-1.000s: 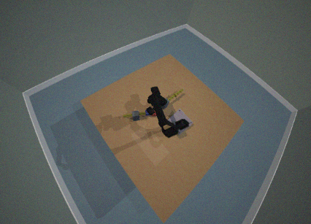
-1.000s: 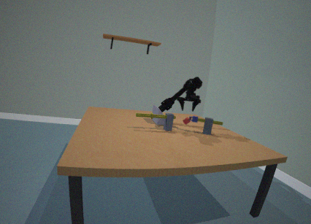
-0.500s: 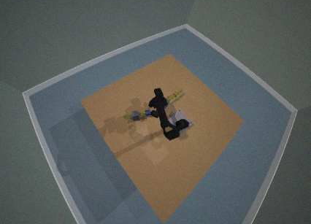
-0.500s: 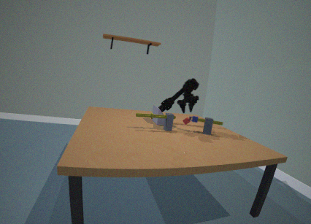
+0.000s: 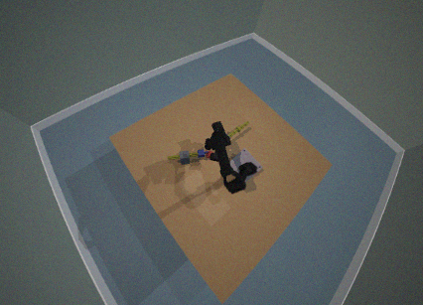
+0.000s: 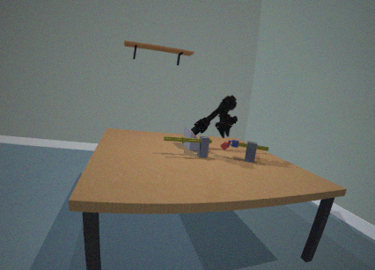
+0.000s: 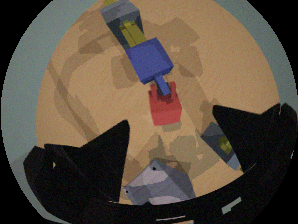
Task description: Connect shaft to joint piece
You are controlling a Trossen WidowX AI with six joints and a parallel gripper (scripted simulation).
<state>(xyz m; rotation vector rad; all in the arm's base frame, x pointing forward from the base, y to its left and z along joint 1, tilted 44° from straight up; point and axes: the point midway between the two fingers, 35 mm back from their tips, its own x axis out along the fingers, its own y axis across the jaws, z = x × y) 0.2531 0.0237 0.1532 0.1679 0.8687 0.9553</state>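
My gripper tip is 10 mm to the right of the red joint piece and 50 mm above it.
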